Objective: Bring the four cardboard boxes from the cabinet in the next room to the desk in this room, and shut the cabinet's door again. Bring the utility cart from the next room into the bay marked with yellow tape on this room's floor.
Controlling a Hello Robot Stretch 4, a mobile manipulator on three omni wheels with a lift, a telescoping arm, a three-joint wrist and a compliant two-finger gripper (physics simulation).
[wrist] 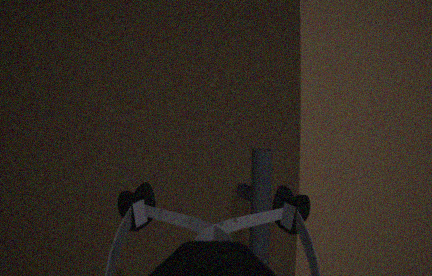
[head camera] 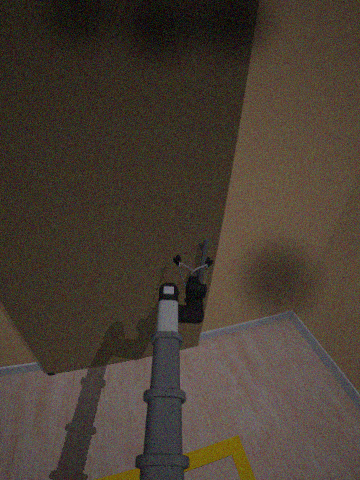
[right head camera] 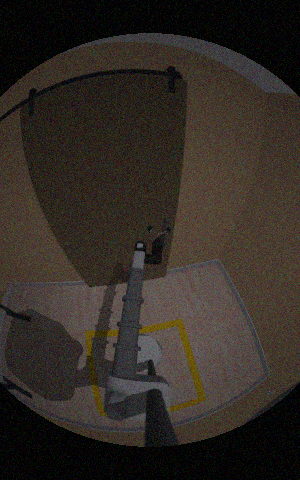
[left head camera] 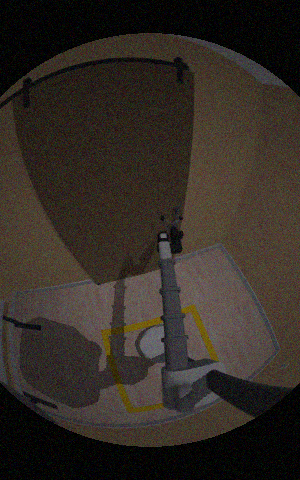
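A dark sliding door point(head camera: 125, 175) point(left head camera: 110, 165) point(right head camera: 105, 170) point(wrist: 125, 100) stands before the tan wall. Its grey upright bar handle point(head camera: 204, 247) point(wrist: 261, 172) is near the door's right edge. My gripper point(head camera: 193, 261) point(left head camera: 171, 218) point(right head camera: 159, 229) point(wrist: 214, 200) is open in front of the door. In the wrist view the handle appears between the fingertips, closer to the right one, and passes behind the right finger's link. The fingers are not shut on it. The yellow tape bay point(head camera: 212, 453) point(left head camera: 204, 334) point(right head camera: 192, 360) is on the floor. Boxes, cabinet, desk and cart do not show.
A dark rail point(left head camera: 120, 59) point(right head camera: 117, 71) with hangers runs along the door's top. My extended arm point(head camera: 166, 370) point(left head camera: 171, 295) point(right head camera: 131, 305) crosses above the bay. A grey skirting board borders the floor, with a room corner to the right. Shadows darken the floor at the left.
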